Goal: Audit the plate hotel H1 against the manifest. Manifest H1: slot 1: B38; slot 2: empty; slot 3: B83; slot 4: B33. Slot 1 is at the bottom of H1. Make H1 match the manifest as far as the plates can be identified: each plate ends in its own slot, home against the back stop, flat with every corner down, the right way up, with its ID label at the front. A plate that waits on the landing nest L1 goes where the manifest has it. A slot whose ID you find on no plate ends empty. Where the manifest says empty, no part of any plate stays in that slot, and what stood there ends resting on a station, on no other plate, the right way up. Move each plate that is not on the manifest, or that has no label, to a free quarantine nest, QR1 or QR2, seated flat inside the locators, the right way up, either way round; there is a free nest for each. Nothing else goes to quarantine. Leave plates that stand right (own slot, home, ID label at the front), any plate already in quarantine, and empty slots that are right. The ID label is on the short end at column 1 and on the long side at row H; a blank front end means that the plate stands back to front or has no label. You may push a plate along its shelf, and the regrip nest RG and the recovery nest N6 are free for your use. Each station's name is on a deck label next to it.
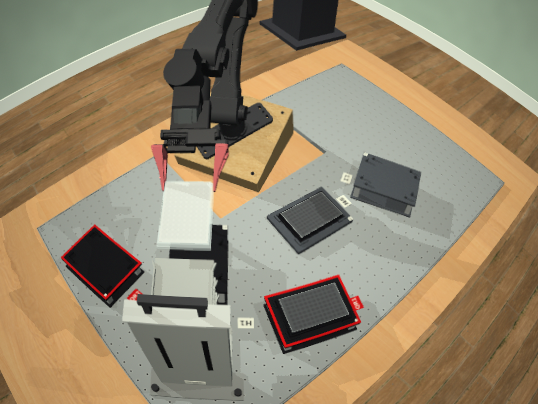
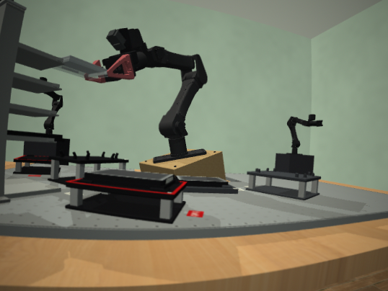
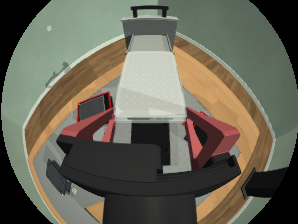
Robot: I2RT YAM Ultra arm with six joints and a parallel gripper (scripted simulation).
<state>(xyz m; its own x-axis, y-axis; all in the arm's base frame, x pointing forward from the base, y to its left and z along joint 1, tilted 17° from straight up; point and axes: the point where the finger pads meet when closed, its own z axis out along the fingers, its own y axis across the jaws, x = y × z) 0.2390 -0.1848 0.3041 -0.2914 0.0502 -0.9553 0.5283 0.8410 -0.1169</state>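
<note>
My hand is 5 cm short of the pale translucent plate and 3 cm to the left of it. From my hand the other things lie so: plate hotel H1 (21 cm ahead, 14 cm to the right, 12 cm below); hotel handle (21 cm ahead, 14 cm to the right, 7 cm above); red-edged quarantine nest (24 cm below, 19 cm to the right, 11 cm behind).
</note>
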